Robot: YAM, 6 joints.
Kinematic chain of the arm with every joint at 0, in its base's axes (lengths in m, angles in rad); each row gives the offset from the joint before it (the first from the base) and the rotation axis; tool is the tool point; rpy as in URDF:
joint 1: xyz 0 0 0.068 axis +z
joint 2: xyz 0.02 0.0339 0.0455 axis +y
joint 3: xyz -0.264 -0.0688 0 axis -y
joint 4: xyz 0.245 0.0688 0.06 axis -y
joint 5: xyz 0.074 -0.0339 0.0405 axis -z
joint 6: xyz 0.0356 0 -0.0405 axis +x
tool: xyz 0 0 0 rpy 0 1.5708 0
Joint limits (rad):
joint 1: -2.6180..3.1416
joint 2: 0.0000..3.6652
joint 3: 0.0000..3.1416
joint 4: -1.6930..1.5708
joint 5: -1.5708..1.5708
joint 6: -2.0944..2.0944
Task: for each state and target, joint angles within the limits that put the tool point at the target. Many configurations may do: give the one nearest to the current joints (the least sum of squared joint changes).
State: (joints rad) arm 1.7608 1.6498 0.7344 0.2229 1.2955 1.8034
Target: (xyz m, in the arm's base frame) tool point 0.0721 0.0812 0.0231
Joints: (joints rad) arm 1.1644 1.9538 0.1340 0.0896 1.2828 1.8034
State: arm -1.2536 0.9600 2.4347 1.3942 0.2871 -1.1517
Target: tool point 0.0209 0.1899 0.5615
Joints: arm -1.7280 0.6078 1.5565 1.5708 0.2580 -1.1517
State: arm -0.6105 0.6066 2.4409 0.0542 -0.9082 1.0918
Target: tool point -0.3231 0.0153 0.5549
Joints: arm 0.0417 0.4461 2.1723 -0.0837 -0.9402 1.0918
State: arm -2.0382 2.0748 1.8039 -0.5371 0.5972 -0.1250
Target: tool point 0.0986 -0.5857 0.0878
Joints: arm -1.3776 2.7560 2.2723 -0.1667 0.4563 -0.1250
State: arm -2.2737 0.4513 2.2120 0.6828 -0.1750 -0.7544
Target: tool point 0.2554 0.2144 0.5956
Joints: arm -2.4241 0.6310 2.2477 0.6399 -0.1803 -0.7544
